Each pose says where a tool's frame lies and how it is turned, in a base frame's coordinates. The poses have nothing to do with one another.
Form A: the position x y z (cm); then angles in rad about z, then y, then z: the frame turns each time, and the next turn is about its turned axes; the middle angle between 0 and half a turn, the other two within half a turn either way.
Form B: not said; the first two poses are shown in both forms.
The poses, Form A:
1: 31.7 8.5 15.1 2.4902 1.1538 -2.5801
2: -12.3 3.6 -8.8 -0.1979 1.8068 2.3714
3: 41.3 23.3 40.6 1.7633 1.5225 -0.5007
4: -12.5 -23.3 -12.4 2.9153 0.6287 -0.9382
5: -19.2 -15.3 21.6 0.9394 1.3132 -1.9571
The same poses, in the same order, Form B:
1:
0.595 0.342 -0.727 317
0.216 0.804 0.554 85
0.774 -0.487 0.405 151
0 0 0 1

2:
0.301 0.019 0.953 -123
0.650 -0.736 -0.191 36
0.698 0.677 -0.234 -88
0 0 0 1

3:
0.463 -0.865 -0.191 413
0.133 -0.145 0.980 233
-0.876 -0.479 0.048 406
0 0 0 1

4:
-0.285 -0.768 -0.573 -125
0.893 -0.430 0.132 -233
-0.348 -0.474 0.809 -124
0 0 0 1

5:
0.691 0.443 0.571 -192
-0.624 -0.032 0.781 -153
0.364 -0.896 0.255 216
0 0 0 1

